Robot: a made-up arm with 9 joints.
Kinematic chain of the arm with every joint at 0, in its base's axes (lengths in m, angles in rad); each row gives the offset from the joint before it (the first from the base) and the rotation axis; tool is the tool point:
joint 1: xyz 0 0 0.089 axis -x
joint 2: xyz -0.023 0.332 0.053 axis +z
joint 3: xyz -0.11 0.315 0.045 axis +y
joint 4: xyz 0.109 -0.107 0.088 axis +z
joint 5: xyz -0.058 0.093 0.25 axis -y
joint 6: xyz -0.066 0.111 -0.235 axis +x
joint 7: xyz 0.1 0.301 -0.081 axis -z
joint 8: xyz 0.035 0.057 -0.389 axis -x
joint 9: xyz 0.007 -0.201 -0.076 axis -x
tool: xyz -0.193 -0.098 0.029
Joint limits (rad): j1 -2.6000..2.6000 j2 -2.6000..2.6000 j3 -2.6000..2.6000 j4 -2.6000..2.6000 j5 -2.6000..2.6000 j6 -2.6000..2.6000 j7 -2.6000..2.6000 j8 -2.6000..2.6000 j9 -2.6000..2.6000
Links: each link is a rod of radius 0.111 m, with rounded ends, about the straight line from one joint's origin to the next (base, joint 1, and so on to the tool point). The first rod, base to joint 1, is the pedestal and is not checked.
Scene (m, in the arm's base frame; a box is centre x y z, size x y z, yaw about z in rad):
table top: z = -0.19
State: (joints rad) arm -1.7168 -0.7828 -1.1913 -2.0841 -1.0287 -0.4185 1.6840 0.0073 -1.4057
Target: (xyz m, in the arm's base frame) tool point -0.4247 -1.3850 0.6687
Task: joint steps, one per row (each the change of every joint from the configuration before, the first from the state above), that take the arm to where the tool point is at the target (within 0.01 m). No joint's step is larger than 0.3 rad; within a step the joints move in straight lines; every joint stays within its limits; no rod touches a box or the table.
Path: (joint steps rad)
1: -0.0061 0.1502 -0.2608 -0.2266 -0.1441 0.1683 -0.0066 0.0904 0.0275
2: -0.0062 0.1502 -0.2607 -0.2266 -0.1441 0.1683 -0.0066 0.0904 0.0276

